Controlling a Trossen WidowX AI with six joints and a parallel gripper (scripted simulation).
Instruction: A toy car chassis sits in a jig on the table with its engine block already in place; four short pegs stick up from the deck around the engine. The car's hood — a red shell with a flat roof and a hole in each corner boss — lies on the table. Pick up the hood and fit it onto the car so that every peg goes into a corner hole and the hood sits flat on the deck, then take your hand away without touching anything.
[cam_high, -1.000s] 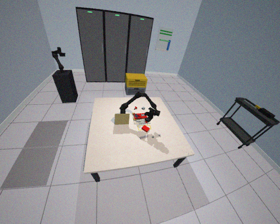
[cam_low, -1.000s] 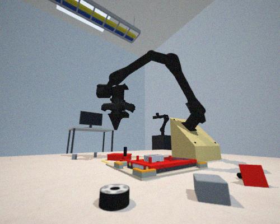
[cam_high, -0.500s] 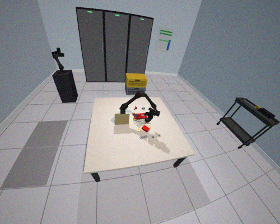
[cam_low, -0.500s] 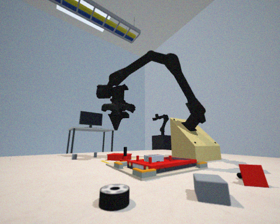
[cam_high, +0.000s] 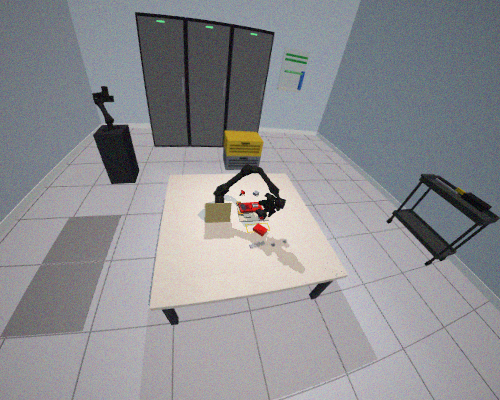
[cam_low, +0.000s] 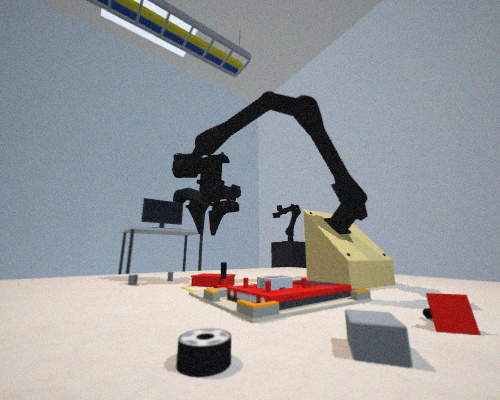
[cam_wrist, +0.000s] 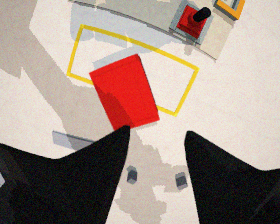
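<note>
Now: the red hood 30 mm behind my gripper tip, 20 mm to the right of it and 110 mm below it. From my gripper tip the other things lie so: jig (30 mm behind, 220 mm to the left, 110 mm below); grey engine block (250 mm to the left, 100 mm below); black wheel (190 mm ahead, 360 mm to the left, 120 mm below).
</note>
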